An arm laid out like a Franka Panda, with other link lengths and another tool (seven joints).
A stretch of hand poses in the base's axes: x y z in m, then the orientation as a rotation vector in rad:
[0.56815 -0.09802 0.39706 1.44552 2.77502 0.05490]
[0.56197 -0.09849 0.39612 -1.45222 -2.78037 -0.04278]
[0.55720 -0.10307 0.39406 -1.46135 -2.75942 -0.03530]
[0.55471 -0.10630 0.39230 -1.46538 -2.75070 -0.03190]
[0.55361 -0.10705 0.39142 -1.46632 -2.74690 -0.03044]
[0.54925 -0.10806 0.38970 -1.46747 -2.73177 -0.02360]
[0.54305 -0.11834 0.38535 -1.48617 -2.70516 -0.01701]
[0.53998 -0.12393 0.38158 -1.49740 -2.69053 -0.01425]
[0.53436 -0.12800 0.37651 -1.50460 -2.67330 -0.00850]
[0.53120 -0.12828 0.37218 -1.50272 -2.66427 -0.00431]
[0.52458 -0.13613 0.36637 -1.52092 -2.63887 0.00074]
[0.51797 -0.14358 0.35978 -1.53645 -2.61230 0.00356]
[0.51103 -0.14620 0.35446 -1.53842 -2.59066 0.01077]
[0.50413 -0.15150 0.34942 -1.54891 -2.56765 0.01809]
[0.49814 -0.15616 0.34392 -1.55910 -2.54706 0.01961]
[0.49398 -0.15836 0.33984 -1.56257 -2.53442 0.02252]
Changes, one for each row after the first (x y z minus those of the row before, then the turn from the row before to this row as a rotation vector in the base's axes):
[-0.00618 -0.00047 -0.00094 0.00081 0.01844 -0.00197]
[-0.00477 -0.00458 -0.00206 0.00257 0.01506 -0.01119]
[-0.00249 -0.00323 -0.00176 0.00083 0.00624 -0.00482]
[-0.00110 -0.00075 -0.00088 0.00055 0.00304 -0.00164]
[-0.00436 -0.00101 -0.00172 0.00219 0.01346 -0.00506]
[-0.00620 -0.01028 -0.00435 0.00290 0.01507 -0.01863]
[-0.00307 -0.00559 -0.00377 0.00177 0.00752 -0.01087]
[-0.00562 -0.00407 -0.00507 0.00213 0.01207 -0.00938]
[-0.00316 -0.00028 -0.00433 0.00189 0.00904 -0.00170]
[-0.00662 -0.00785 -0.00581 0.00289 0.01339 -0.01841]
[-0.00661 -0.00745 -0.00659 0.00522 0.01447 -0.01750]
[-0.00694 -0.00262 -0.00532 0.00440 0.01783 -0.00813]
[-0.00690 -0.00530 -0.00504 0.00232 0.01523 -0.01352]
[-0.00599 -0.00466 -0.00550 0.00461 0.01149 -0.01289]
[-0.00416 -0.00220 -0.00408 0.00253 0.00888 -0.00628]

